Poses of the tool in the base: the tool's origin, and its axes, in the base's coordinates. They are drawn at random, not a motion.
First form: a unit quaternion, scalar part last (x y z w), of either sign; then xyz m.
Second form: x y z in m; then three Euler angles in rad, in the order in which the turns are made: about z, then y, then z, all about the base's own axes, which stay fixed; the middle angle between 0 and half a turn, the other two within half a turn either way. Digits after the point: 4 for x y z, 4 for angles.
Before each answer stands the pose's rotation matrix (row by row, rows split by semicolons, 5 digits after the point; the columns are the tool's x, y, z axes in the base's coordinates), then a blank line. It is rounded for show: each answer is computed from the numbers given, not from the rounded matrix.
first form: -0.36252, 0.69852, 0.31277, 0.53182, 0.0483, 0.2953, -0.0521
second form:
-0.17150 -0.83912 0.51620; -0.17378 0.54151 0.82254; -0.96974 0.05136 -0.23869

0.0483, 0.2953, -0.0521, 0.0529, 1.8118, 1.0104
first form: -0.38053, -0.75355, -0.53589, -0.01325, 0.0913, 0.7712, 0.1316
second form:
-0.71004 0.55930 0.42782; 0.58770 0.13603 0.79756; 0.38788 0.81773 -0.42529

0.0913, 0.7712, 0.1316, 2.0137, 2.0101, 1.0785
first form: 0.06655, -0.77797, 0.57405, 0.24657, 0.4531, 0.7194, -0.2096
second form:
-0.86955 -0.38664 -0.30724; 0.17954 0.33207 -0.92601; 0.46006 -0.86037 -0.21934

0.4531, 0.7194, -0.2096, -2.0618, 1.7919, -1.8912
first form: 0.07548, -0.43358, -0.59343, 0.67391, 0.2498, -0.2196, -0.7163
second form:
-0.08030 0.73438 -0.67397; -0.86529 0.28429 0.41286; 0.49480 0.61633 0.61262

0.2498, -0.2196, -0.7163, 2.2473, 0.9114, 2.5920
